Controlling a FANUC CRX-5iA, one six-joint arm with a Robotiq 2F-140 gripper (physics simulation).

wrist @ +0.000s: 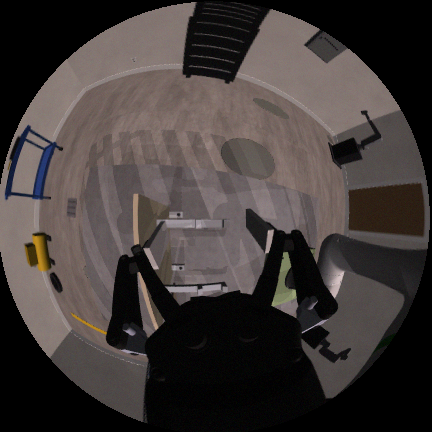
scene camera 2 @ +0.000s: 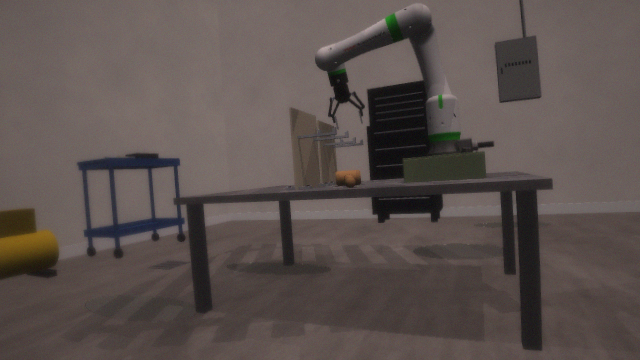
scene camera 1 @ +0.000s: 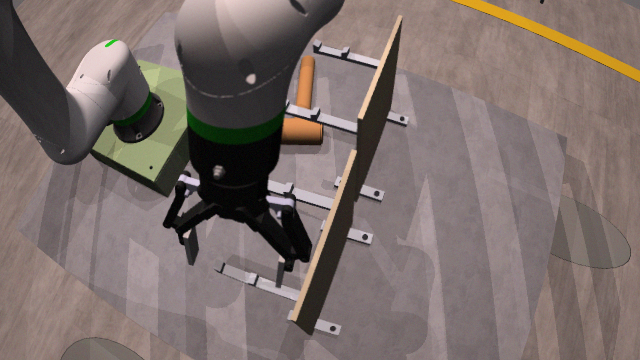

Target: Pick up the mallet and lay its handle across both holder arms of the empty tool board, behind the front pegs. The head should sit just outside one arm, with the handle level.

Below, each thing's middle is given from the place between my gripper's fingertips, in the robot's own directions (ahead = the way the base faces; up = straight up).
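Measuring from my hand, I find the orange mallet (scene camera 1: 296, 131) a long way to the left of it, a good way behind it and well below it.
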